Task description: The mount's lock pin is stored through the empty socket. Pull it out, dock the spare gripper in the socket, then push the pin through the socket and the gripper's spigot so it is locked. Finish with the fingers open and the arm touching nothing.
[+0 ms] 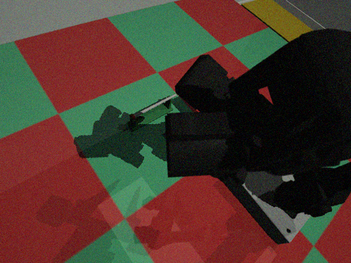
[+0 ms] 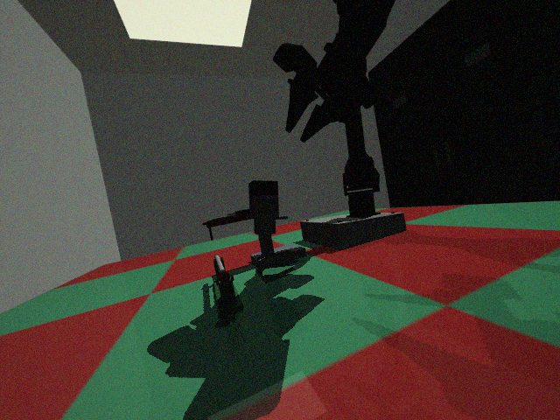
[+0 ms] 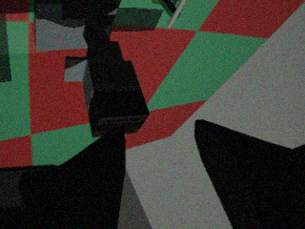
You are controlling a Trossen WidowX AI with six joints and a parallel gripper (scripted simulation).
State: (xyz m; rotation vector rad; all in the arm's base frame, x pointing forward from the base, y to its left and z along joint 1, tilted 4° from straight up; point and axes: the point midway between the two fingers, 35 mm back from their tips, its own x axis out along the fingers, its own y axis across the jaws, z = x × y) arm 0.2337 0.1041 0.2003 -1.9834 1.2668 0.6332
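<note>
The narrow green rack is 17 cm ahead of my gripper tip, 2 cm to the right of it and 22 cm below it. Round my gripper tip: socket 3 cm ahead, 12 cm to the right, 19 cm below; spare gripper 3 cm ahead, 12 cm to the right, 11 cm below.
</note>
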